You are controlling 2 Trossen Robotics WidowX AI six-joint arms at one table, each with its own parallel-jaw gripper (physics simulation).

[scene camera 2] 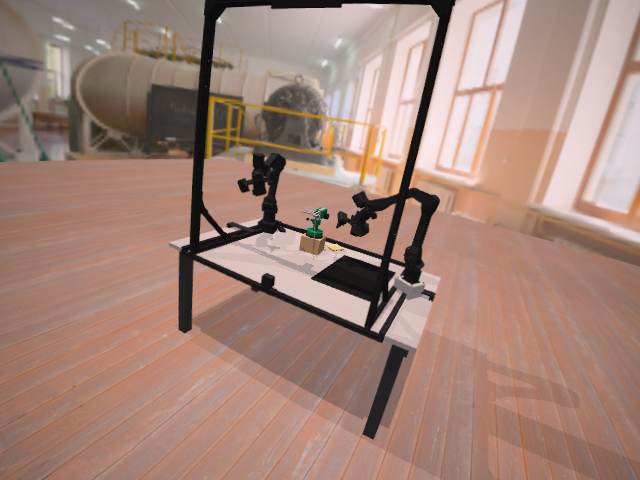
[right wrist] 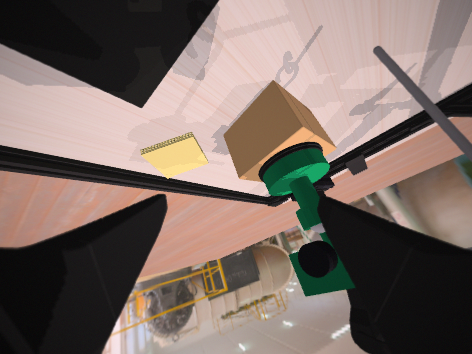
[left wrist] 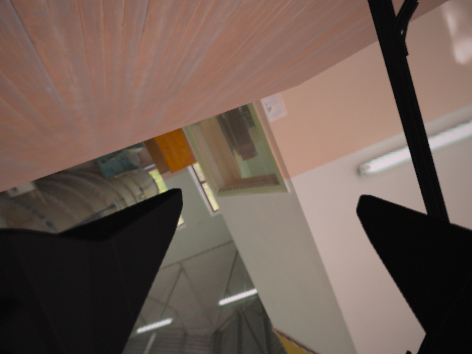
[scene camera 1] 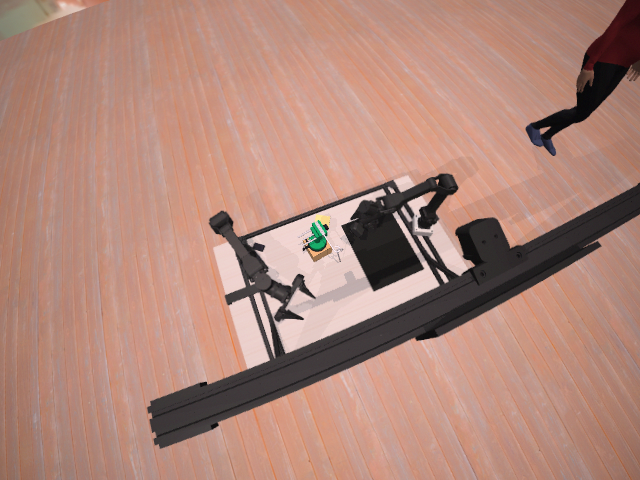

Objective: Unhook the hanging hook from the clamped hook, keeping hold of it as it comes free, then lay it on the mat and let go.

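Seen in the pictures: left gripper, fingertip midpoint: [scene camera 2: 258, 187] [left wrist: 268, 199] [scene camera 1: 309, 308]; right gripper, fingertip midpoint: [scene camera 2: 343, 230] [right wrist: 243, 202] [scene camera 1: 348, 225]; left arm's base, link origin: [scene camera 2: 268, 221]; right arm's base, link origin: [scene camera 2: 410, 280] [scene camera 1: 424, 223].
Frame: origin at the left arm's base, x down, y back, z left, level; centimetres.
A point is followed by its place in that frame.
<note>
A green vise [scene camera 1: 317, 237] @(x -16.1, y -29.9, z -19.2 cm) [scene camera 2: 314, 232] [right wrist: 296, 172] @(x -5.5, y -34.3, z -18.6 cm) stands on a wooden block [scene camera 1: 321, 254] @(x 0.3, y -29.6, z -21.8 cm) [scene camera 2: 311, 244] @(x 0.8, y -31.5, z -22.1 cm) [right wrist: 265, 130] @(x 0.7, y -36.6, z -18.9 cm). In scene camera 2 the thin clamped hook [scene camera 2: 309, 211] @(x -15.2, y -26.5, z -15.9 cm) juts left from its top. The hanging hook [scene camera 2: 314, 249] @(x -0.6, y -34.0, z -31.4 cm) [right wrist: 420, 97] @(x -6.5, y -33.6, z -30.6 cm) hangs in front of the block, its grey shank showing in the right wrist view; where the hooks meet is too small to tell. My right gripper [scene camera 2: 356, 212] [right wrist: 243, 202] @(x -10.3, y -46.7, z -22.1 cm) is open and empty, beside the vise, one finger overlapping it in the wrist view. My left gripper [scene camera 1: 308, 308] @(x -28.2, y -6.0, z -43.7 cm) [left wrist: 268, 199] @(x -28.2, y -6.0, z -43.7 cm) is open and empty, away from the vise.
The black mat [scene camera 1: 387, 258] @(x 5.5, y -55.4, z -44.7 cm) [scene camera 2: 351, 274] @(x 5.5, y -55.3, z -38.8 cm) [right wrist: 100, 65] @(x 5.5, y -53.7, z -18.1 cm) lies on the table to the right of the block in both scene views. A yellow notepad [scene camera 1: 324, 220] @(x 5.0, y -44.9, z -6.2 cm) [scene camera 2: 334, 247] @(x 4.9, y -43.2, z -7.4 cm) [right wrist: 175, 157] @(x 4.9, y -44.0, z -6.6 cm) lies beside the block. A black frame [scene camera 2: 200, 129] @(x -49.7, y 17.5, z -55.8 cm) stands around the table. A person [scene camera 1: 602, 82] is at the upper right.
</note>
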